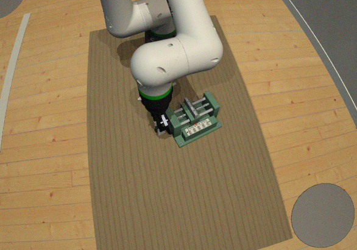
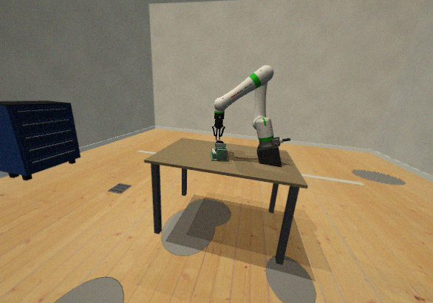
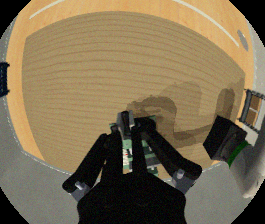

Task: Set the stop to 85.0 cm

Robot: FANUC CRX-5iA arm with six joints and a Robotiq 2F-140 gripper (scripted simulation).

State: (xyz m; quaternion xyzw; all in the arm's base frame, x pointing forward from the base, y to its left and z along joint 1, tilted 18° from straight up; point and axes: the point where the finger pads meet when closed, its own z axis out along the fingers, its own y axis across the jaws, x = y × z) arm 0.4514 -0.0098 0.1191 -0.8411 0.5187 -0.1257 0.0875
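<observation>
Now: hand 7 cm past the stop block, 12 cm to the right of it and 3 cm above it.
</observation>
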